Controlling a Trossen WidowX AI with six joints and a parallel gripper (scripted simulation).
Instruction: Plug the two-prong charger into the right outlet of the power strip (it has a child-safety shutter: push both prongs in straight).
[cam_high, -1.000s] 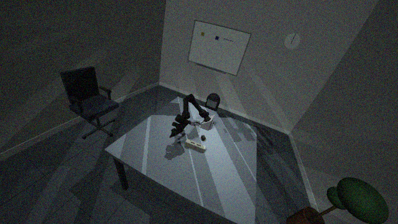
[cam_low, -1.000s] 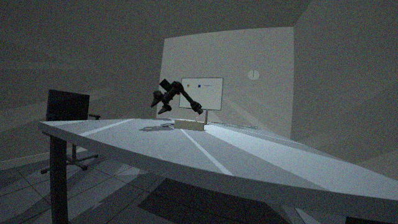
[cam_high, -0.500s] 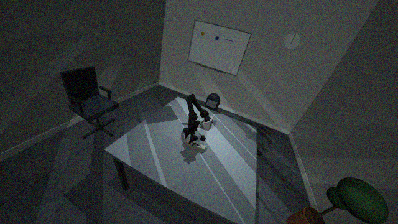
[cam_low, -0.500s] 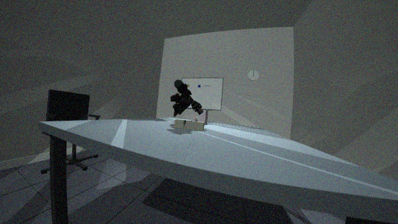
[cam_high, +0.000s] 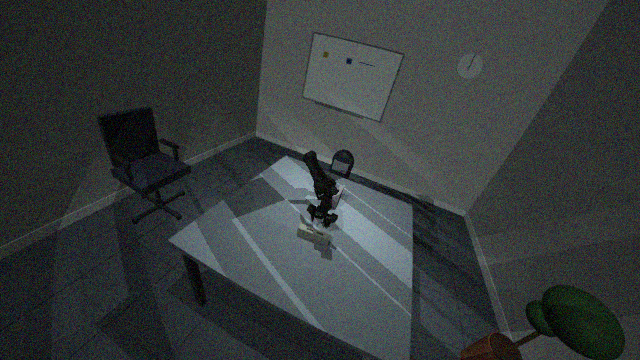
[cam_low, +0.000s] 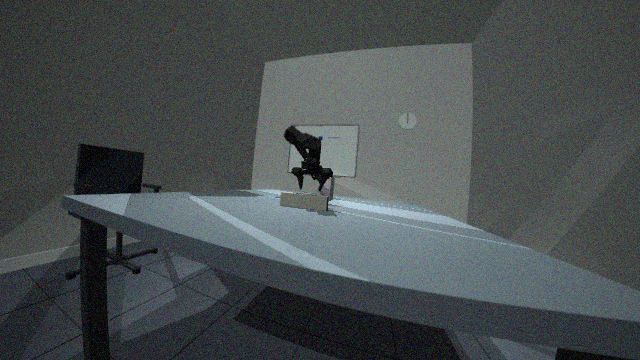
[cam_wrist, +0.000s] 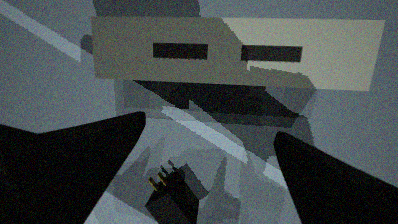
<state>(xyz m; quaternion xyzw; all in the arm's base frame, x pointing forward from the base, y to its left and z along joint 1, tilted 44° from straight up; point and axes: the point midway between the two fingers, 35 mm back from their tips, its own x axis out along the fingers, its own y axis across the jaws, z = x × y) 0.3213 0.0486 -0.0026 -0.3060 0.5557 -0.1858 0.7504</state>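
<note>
My gripper tip is 100 mm past the black two-prong charger, 50 mm above it and 30 mm to the right of it.
</note>
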